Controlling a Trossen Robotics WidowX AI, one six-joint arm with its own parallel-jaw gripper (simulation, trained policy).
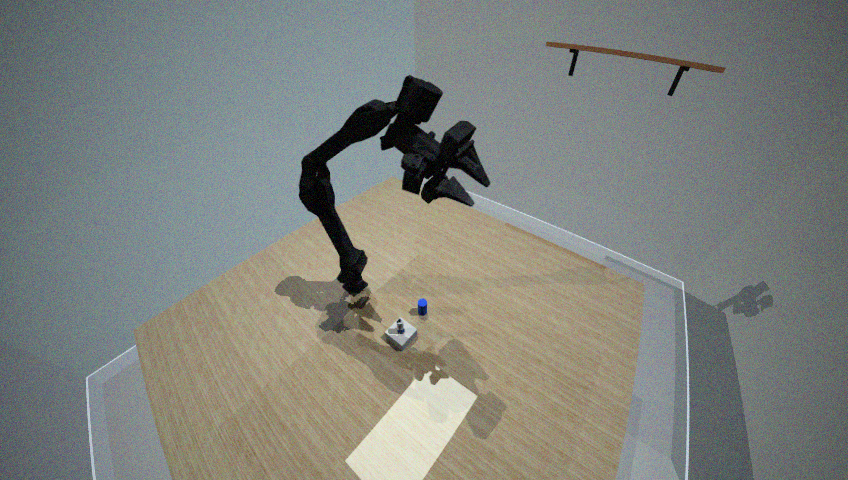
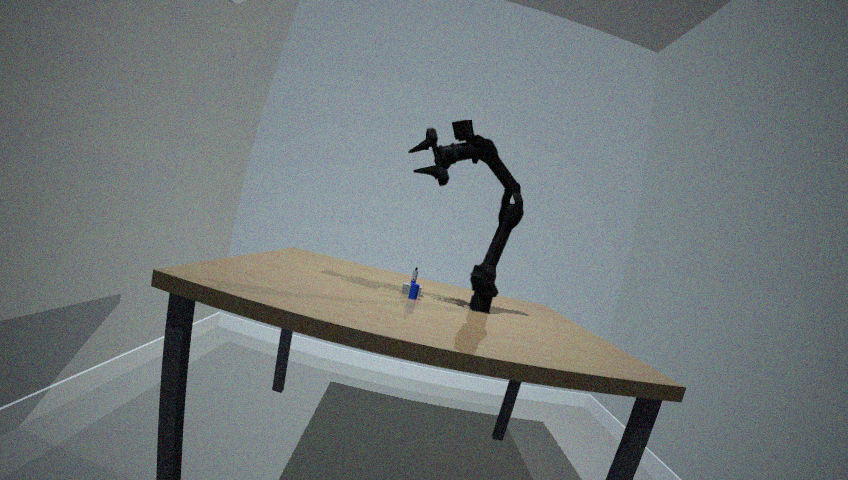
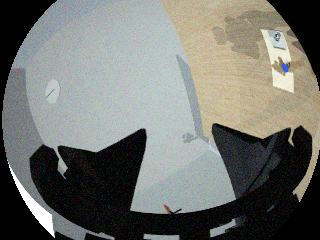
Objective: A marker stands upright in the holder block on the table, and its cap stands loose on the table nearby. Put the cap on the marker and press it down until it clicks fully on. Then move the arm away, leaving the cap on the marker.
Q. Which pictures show my gripper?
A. Image 1, image 2 and image 3: all of them.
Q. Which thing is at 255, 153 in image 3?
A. My gripper.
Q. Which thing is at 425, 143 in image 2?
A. My gripper.
